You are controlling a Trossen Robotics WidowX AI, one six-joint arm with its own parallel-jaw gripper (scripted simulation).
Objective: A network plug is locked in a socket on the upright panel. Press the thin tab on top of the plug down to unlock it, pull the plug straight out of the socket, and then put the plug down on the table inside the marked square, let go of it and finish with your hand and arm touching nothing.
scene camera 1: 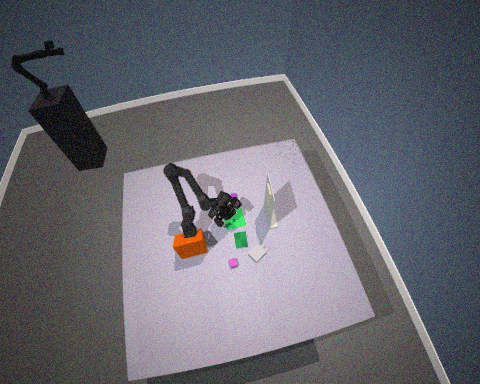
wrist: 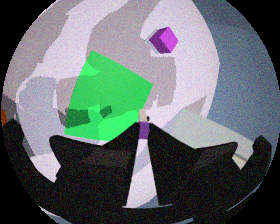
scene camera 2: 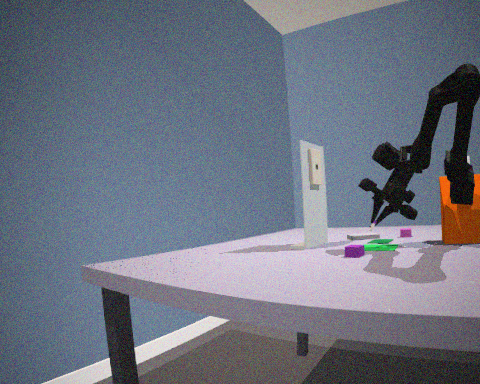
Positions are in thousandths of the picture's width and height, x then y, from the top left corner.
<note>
I see my gripper (scene camera 2: 778, 585), an upright panel (scene camera 2: 651, 410) and a green marked square (wrist: 384, 435).
My gripper is seen too in the wrist view (wrist: 512, 565). The upright panel is seen too in the wrist view (wrist: 698, 587).
</note>
